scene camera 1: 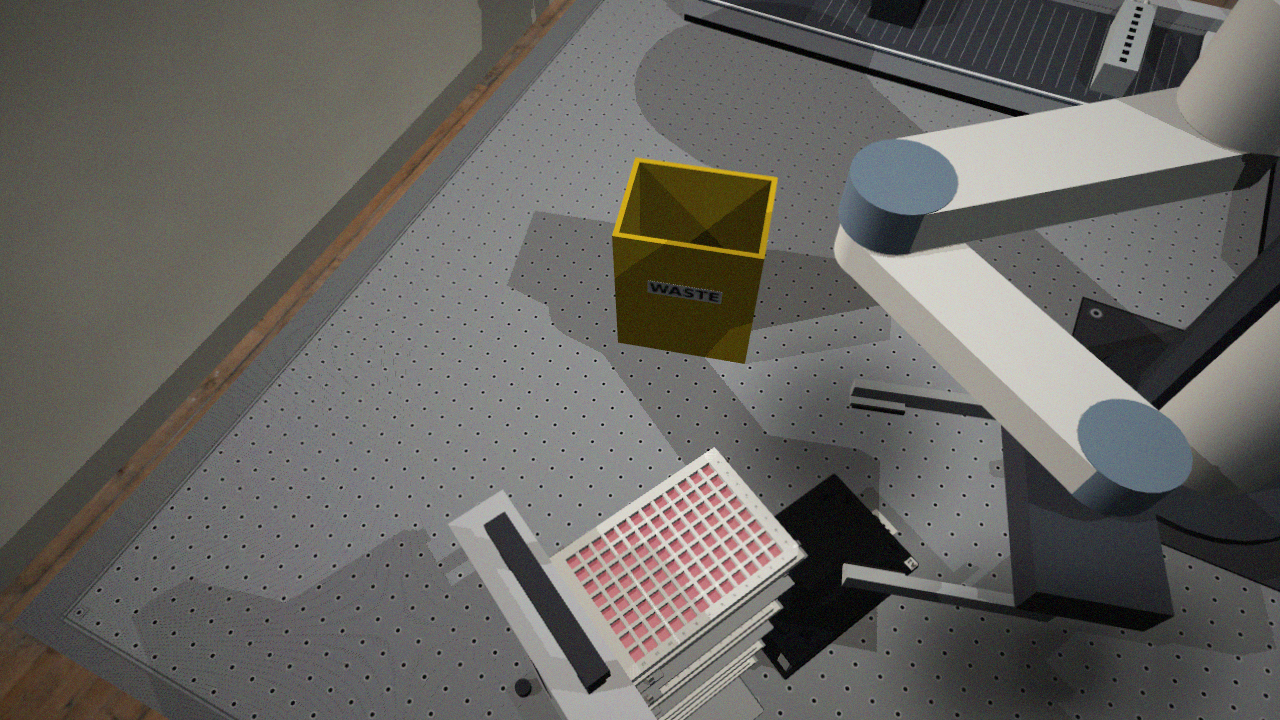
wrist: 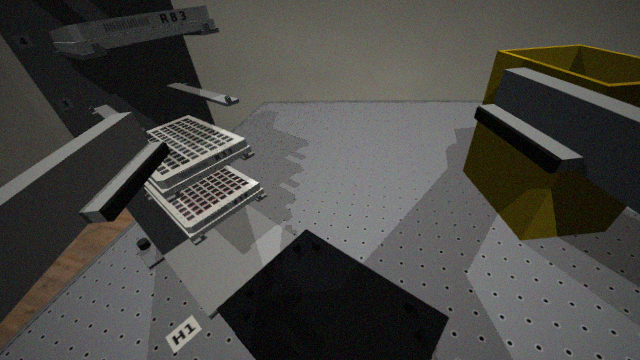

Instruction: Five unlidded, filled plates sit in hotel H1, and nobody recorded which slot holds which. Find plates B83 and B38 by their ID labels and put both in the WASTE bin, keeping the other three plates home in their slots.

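Where they show: gripper, fingertip midpoint: (scene camera 1: 848,475) (wrist: 318,111); arm's base at its link origin: (scene camera 1: 1189,442).
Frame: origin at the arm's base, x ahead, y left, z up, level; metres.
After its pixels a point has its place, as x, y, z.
My gripper (scene camera 1: 850,483) @(0.342, 0.347, 0.250) (wrist: 318,111) @(0.342, 0.347, 0.250) is open with nothing between its fingers, beside hotel H1 (scene camera 1: 483,535) @(0.511, 0.570, 0.444) (wrist: 137,75) @(0.457, 0.574, 0.245). In the wrist view, a plate labelled R83 (wrist: 135,31) @(0.381, 0.469, 0.286) sits in slot 4. Below it, the ledges (wrist: 202,93) @(0.444, 0.489, 0.227) by the number 3 bear no plate. Two lower plates, an upper one (wrist: 192,142) @(0.419, 0.501, 0.188) and a lower one (wrist: 215,197) @(0.401, 0.484, 0.134), show wells; their labels are unreadable. In the scene view, the top plate (scene camera 1: 684,555) @(0.416, 0.517, 0.397) has pink wells and hides much of the stack. The yellow WASTE bin (scene camera 1: 684,322) @(0.571, 0.155, 0.079) (wrist: 505,185) @(0.552, 0.150, 0.059) stands upright; its floor is hidden.
A black flat block (scene camera 1: 836,568) @(0.314, 0.353, 0.073) (wrist: 330,300) @(0.346, 0.356, 0.073) lies in front of the hotel, near the H1 label (wrist: 183,334) @(0.306, 0.516, 0.013). The arm (scene camera 1: 1002,331) @(0.283, 0.246, 0.362) reaches over the perforated table between bin and hotel. A dark ribbed deck (scene camera 1: 1002,49) @(0.359, -0.524, 0.062) lies at the back right, bearing a pale slotted block (scene camera 1: 1114,67) @(0.212, -0.485, 0.104).
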